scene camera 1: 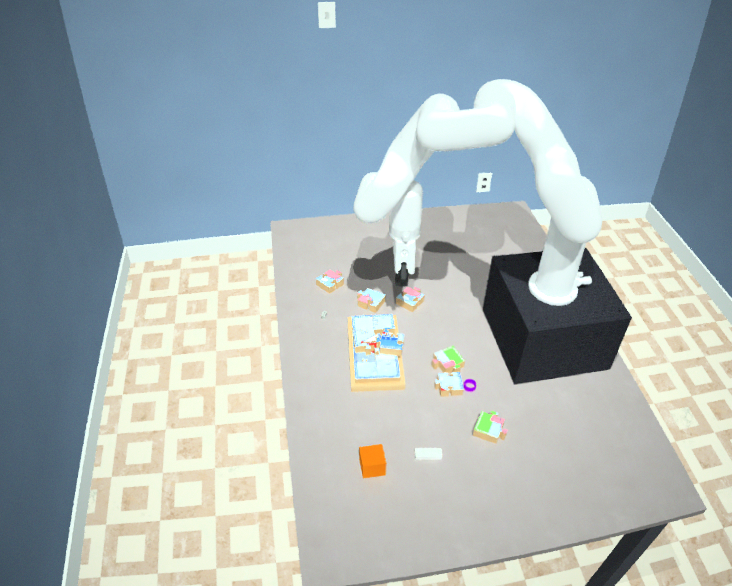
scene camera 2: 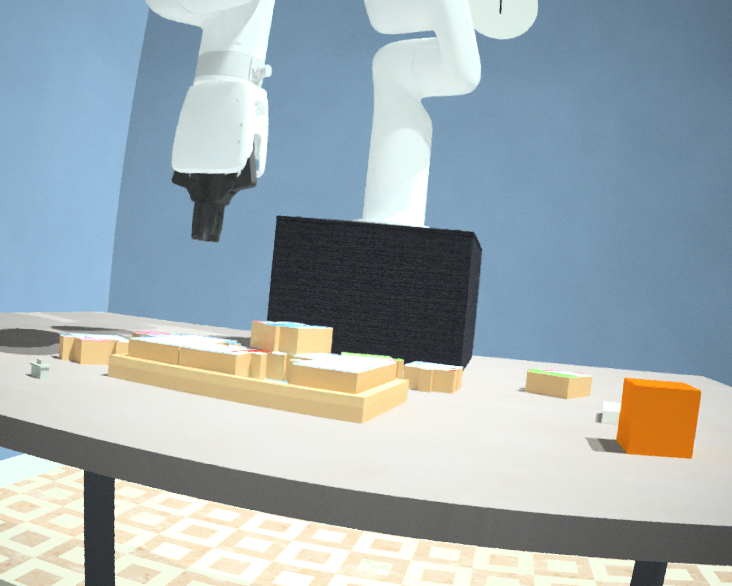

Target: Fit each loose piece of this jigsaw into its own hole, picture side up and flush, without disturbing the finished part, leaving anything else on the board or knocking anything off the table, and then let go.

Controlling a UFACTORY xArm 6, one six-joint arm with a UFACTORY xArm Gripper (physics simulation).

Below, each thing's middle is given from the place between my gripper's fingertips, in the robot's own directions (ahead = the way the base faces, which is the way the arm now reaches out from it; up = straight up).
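Scene:
Wooden jigsaw board (scene camera 2: 359, 408): my gripper 13 cm above it, 9 cm short of it, 11 cm to the right of it.

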